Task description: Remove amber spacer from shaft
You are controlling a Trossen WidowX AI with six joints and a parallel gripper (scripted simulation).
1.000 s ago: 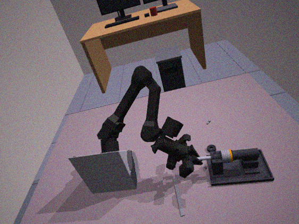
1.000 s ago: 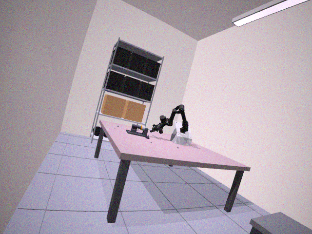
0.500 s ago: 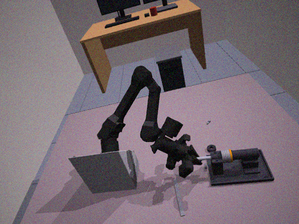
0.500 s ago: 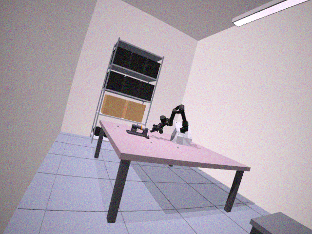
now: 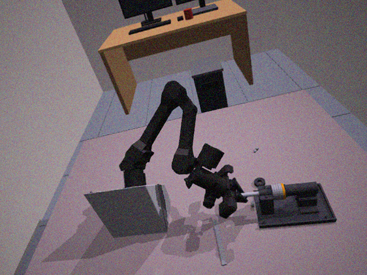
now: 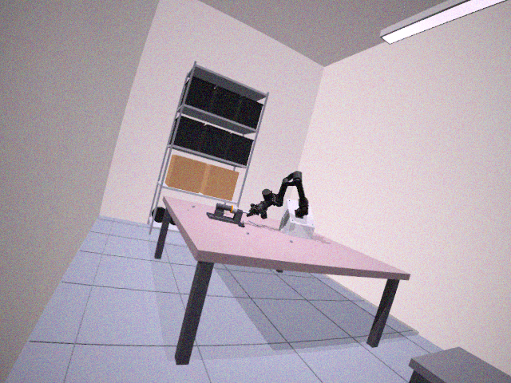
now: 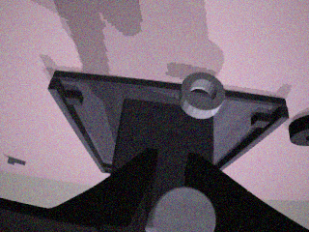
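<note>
Right now my gripper tip is 60 mm short of the pale shaft and 20 mm below it. From my gripper tip the other things lie so: black ring knob: 60 mm ahead, 110 mm to the left, 50 mm below; thin grey strip: 110 mm behind, 110 mm to the right, 50 mm below; amber spacer: 120 mm ahead, 20 mm above.
</note>
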